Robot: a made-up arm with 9 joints. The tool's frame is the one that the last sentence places.
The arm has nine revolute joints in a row. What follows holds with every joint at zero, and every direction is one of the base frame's. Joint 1 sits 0.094 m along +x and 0.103 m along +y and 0.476 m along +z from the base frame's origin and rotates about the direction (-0.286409, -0.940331, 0.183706). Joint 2 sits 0.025 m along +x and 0.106 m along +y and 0.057 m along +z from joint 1 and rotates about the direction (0.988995, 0.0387, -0.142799). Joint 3 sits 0.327 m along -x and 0.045 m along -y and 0.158 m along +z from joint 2 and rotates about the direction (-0.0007, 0.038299, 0.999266). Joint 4 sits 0.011 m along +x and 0.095 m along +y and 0.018 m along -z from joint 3 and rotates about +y. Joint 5 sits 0.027 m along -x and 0.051 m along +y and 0.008 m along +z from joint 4 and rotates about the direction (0.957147, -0.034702, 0.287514). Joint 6 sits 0.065 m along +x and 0.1 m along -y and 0.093 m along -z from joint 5 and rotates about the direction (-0.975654, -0.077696, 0.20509). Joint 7 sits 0.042 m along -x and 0.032 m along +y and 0.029 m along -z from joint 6 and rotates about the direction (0.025, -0.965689, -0.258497). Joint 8 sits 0.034 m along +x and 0.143 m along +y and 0.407 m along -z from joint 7 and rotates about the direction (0.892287, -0.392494, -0.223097). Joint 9 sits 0.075 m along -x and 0.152 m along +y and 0.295 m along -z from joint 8 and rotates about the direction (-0.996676, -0.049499, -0.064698). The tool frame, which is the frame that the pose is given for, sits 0.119 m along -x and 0.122 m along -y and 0.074 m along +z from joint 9; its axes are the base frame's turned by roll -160.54, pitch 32.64 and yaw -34.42 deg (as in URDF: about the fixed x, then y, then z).
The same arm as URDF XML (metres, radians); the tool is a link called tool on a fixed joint. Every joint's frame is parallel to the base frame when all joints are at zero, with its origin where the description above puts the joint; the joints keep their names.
<robot name="arm">
  <link name="base"/>
  <link name="link1"/>
  <link name="link2"/>
  <link name="link3"/>
  <link name="link4"/>
  <link name="link5"/>
  <link name="link6"/>
  <link name="link7"/>
  <link name="link8"/>
  <link name="link9"/>
  <link name="tool"/>
  <joint name="joint 1" type="continuous">
    <parent link="base"/>
    <child link="link1"/>
    <origin xyz="0.0940 0.1030 0.4760" rpy="0.0000 0.0000 0.0000"/>
    <axis xyz="-0.286409 -0.940331 0.183706"/>
  </joint>
  <joint name="joint 2" type="continuous">
    <parent link="link1"/>
    <child link="link2"/>
    <origin xyz="0.0250 0.1060 0.0570" rpy="0.0000 0.0000 0.0000"/>
    <axis xyz="0.988995 0.0387 -0.142799"/>
  </joint>
  <joint name="joint 3" type="continuous">
    <parent link="link2"/>
    <child link="link3"/>
    <origin xyz="-0.3270 -0.0450 0.1580" rpy="0.0000 0.0000 0.0000"/>
    <axis xyz="-0.0007 0.038299 0.999266"/>
  </joint>
  <joint name="joint 4" type="continuous">
    <parent link="link3"/>
    <child link="link4"/>
    <origin xyz="0.0110 0.0950 -0.0180" rpy="0.0000 0.0000 0.0000"/>
    <axis xyz="0 1 0"/>
  </joint>
  <joint name="joint 5" type="continuous">
    <parent link="link4"/>
    <child link="link5"/>
    <origin xyz="-0.0270 0.0510 0.0080" rpy="0.0000 0.0000 0.0000"/>
    <axis xyz="0.957147 -0.034702 0.287514"/>
  </joint>
  <joint name="joint 6" type="continuous">
    <parent link="link5"/>
    <child link="link6"/>
    <origin xyz="0.0650 -0.1000 -0.0930" rpy="0.0000 0.0000 0.0000"/>
    <axis xyz="-0.975654 -0.077696 0.20509"/>
  </joint>
  <joint name="joint 7" type="continuous">
    <parent link="link6"/>
    <child link="link7"/>
    <origin xyz="-0.0420 0.0320 -0.0290" rpy="0.0000 0.0000 0.0000"/>
    <axis xyz="0.025 -0.965689 -0.258497"/>
  </joint>
  <joint name="joint 8" type="continuous">
    <parent link="link7"/>
    <child link="link8"/>
    <origin xyz="0.0340 0.1430 -0.4070" rpy="0.0000 0.0000 0.0000"/>
    <axis xyz="0.892287 -0.392494 -0.223097"/>
  </joint>
  <joint name="joint 9" type="continuous">
    <parent link="link8"/>
    <child link="link9"/>
    <origin xyz="-0.0750 0.1520 -0.2950" rpy="0.0000 0.0000 0.0000"/>
    <axis xyz="-0.996676 -0.049499 -0.064698"/>
  </joint>
  <joint name="tool_fixed" type="fixed">
    <parent link="link9"/>
    <child link="tool"/>
    <origin xyz="-0.1190 -0.1220 0.0740" rpy="-2.8020 0.5697 -0.6007"/>
  </joint>
</robot>

